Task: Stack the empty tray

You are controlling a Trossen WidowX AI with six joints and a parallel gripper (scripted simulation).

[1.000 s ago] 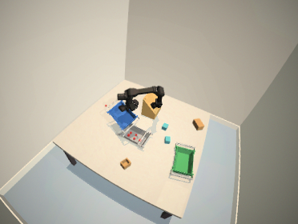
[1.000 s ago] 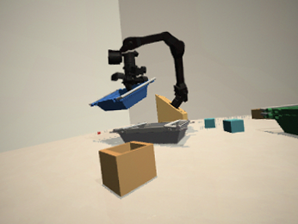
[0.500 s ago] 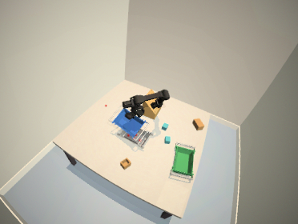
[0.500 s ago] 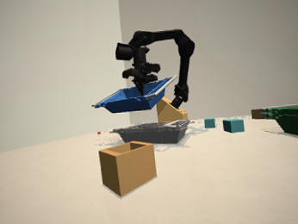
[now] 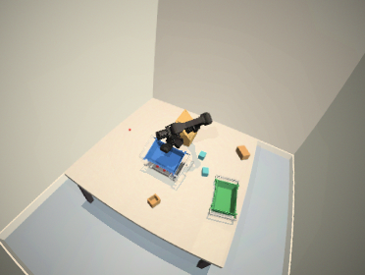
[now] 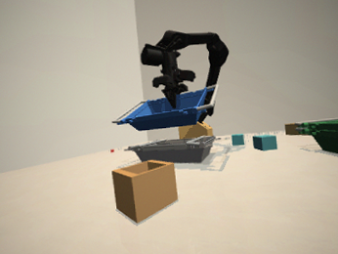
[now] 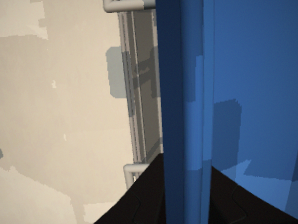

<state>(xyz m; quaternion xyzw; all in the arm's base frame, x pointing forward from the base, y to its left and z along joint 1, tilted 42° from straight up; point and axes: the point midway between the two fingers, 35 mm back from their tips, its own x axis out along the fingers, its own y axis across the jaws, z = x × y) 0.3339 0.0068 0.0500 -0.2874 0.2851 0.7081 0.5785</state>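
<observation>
The blue tray lies 7 cm ahead of my gripper tip and 1 cm to the left of it. From my gripper tip the other things lie so: brown block (51 cm behind, 47 cm to the left, 15 cm below); small brown box (33 cm ahead, 16 cm below, 11 cm to the left).
</observation>
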